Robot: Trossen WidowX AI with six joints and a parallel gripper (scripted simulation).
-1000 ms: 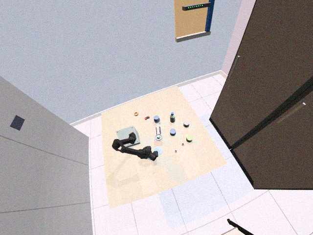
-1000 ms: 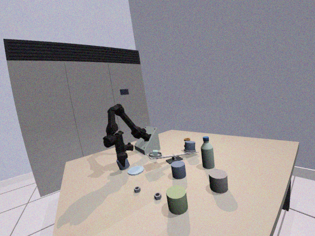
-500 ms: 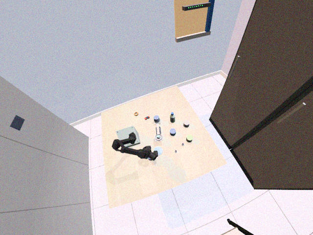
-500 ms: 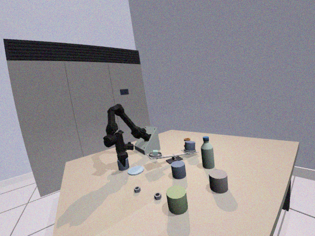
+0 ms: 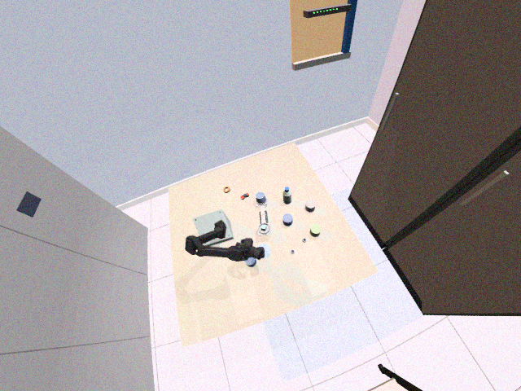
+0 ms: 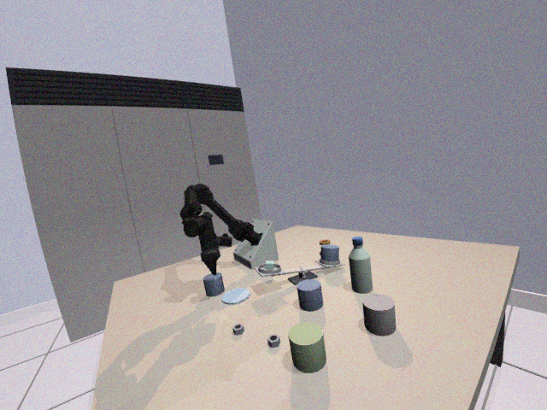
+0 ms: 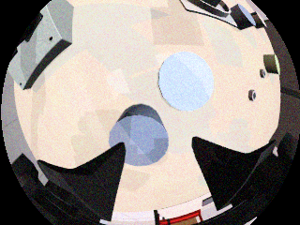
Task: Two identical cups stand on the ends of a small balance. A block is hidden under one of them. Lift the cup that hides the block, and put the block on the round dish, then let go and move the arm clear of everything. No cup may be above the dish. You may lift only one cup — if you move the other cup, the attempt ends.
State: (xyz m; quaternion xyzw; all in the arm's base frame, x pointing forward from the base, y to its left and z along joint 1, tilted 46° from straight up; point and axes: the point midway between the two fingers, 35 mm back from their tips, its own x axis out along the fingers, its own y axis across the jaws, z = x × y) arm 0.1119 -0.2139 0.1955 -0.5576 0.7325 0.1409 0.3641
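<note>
The pale teal block is 15 cm ahead of my gripper tip and 14 cm to the left of it. Also, from my gripper tip: green bottle: 41 cm ahead, 30 cm to the left, 3 cm above; then green cylinder: 46 cm ahead, 5 cm below, 4 cm to the right; then round pale-blue dish: 8 cm below, 8 cm ahead, 3 cm to the left.
</note>
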